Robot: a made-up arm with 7 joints.
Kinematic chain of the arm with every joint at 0, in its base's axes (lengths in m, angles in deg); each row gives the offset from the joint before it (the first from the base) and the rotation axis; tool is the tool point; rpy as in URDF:
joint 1: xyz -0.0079 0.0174 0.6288 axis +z
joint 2: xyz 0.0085 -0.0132 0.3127 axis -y
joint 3: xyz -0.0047 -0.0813 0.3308 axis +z
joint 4: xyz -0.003 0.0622 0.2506 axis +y
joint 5: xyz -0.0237 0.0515 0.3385 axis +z
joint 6: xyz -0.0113 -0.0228 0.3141 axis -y
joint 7: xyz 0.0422 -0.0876 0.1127 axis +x
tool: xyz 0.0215 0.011 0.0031 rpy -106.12 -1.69 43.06
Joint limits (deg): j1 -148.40..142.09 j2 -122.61..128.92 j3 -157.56..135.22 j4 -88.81..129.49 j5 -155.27..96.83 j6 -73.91..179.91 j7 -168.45..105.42
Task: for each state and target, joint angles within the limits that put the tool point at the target. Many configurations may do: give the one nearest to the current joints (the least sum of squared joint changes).
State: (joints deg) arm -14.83 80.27 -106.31 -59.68 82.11 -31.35 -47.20
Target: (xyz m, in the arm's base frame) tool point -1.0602 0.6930 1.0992
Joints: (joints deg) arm -22.93 94.48 -103.33 -35.98 79.73 -21.19 -46.35
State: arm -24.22 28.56 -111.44 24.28 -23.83 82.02 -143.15
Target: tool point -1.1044 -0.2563 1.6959
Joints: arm -0.50 54.56 -114.05 24.56 -37.15 57.46 -147.56
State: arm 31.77 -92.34 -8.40 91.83 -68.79 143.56 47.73
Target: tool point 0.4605 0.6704 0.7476
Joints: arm 38.27 -61.24 11.28 106.06 -73.69 151.58 47.57
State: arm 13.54 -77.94 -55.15 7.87 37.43 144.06 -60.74
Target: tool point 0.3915 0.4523 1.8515
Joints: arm 26.79 -45.88 -52.93 -34.72 28.96 150.73 -59.66
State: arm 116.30 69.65 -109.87 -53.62 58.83 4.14 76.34
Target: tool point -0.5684 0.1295 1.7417
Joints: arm 88.65 26.32 -118.98 -88.81 53.01 12.25 75.05
